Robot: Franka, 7 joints.
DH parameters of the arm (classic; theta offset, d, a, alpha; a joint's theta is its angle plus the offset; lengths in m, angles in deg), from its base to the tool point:
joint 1: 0 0.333 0 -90
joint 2: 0 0 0 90
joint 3: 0 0.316 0.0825 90
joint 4: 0 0 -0.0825 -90
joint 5: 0 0.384 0 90
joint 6: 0 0 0.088 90
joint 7: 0 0.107 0 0
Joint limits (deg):
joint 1: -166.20..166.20
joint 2: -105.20..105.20
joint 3: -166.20..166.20
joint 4: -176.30..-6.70
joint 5: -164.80..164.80
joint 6: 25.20..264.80
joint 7: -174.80..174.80
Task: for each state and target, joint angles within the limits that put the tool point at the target. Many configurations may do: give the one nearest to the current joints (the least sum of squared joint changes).
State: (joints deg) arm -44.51 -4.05 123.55 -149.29 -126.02 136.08 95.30
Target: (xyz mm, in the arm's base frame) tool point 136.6 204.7 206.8
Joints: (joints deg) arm -79.65 24.13 112.88 -172.54 -131.86 160.17 95.30
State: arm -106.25 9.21 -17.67 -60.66 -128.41 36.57 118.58
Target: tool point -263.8 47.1 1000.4
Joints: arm -116.86 -10.07 -32.96 -58.05 -125.82 40.17 118.58
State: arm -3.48 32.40 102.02 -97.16 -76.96 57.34 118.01
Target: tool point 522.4 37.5 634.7
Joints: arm -46.22 23.64 82.57 -83.65 -78.67 36.18 118.01
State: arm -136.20 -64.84 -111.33 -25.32 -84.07 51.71 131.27
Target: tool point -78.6 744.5 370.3
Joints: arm -103.96 -70.34 -103.98 -39.40 -81.37 62.91 131.27
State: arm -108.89 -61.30 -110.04 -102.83 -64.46 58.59 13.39
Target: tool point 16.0 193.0 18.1
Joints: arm -124.39 -67.77 -146.17 -137.92 -58.51 51.19 13.39
